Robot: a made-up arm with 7 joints. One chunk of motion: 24 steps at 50 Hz.
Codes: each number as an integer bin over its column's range. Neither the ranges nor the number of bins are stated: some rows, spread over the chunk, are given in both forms.
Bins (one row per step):
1: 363 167 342 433 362 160
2: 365 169 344 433 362 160
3: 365 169 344 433 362 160
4: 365 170 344 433 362 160
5: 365 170 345 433 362 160
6: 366 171 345 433 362 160
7: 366 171 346 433 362 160
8: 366 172 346 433 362 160
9: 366 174 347 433 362 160
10: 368 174 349 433 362 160
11: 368 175 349 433 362 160
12: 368 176 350 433 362 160
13: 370 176 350 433 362 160
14: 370 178 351 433 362 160
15: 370 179 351 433 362 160
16: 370 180 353 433 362 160
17: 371 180 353 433 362 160
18: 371 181 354 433 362 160
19: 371 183 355 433 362 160
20: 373 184 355 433 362 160
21: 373 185 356 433 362 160
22: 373 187 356 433 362 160
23: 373 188 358 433 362 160
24: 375 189 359 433 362 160
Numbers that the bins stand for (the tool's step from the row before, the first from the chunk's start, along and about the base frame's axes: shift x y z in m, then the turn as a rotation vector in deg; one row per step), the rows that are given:
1: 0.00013 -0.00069 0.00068 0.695 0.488 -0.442
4: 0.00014 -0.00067 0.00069 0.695 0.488 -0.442
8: 0.00015 -0.00065 0.00071 0.695 0.488 -0.442
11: 0.00016 -0.00063 0.00073 0.695 0.488 -0.442
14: 0.00017 -0.00061 0.00075 0.695 0.488 -0.442
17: 0.00018 -0.00059 0.00076 0.695 0.488 -0.442
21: 0.00019 -0.00055 0.00079 0.695 0.488 -0.442
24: 0.00020 -0.00052 0.00081 0.695 0.488 -0.442
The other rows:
2: 0.00014 -0.00068 0.00069 0.695 0.488 -0.442
3: 0.00014 -0.00068 0.00069 0.695 0.488 -0.442
5: 0.00014 -0.00067 0.00070 0.695 0.488 -0.442
6: 0.00015 -0.00066 0.00070 0.695 0.488 -0.442
7: 0.00015 -0.00066 0.00071 0.695 0.488 -0.442
9: 0.00015 -0.00064 0.00072 0.695 0.488 -0.442
10: 0.00016 -0.00064 0.00073 0.695 0.488 -0.442
12: 0.00016 -0.00062 0.00074 0.695 0.488 -0.442
13: 0.00017 -0.00062 0.00074 0.695 0.488 -0.442
15: 0.00017 -0.00060 0.00075 0.695 0.488 -0.442
16: 0.00017 -0.00059 0.00076 0.695 0.488 -0.442
18: 0.00018 -0.00058 0.00077 0.695 0.488 -0.442
19: 0.00018 -0.00057 0.00078 0.695 0.488 -0.442
20: 0.00019 -0.00056 0.00078 0.695 0.488 -0.442
22: 0.00019 -0.00054 0.00079 0.695 0.488 -0.442
23: 0.00019 -0.00053 0.00080 0.695 0.488 -0.442

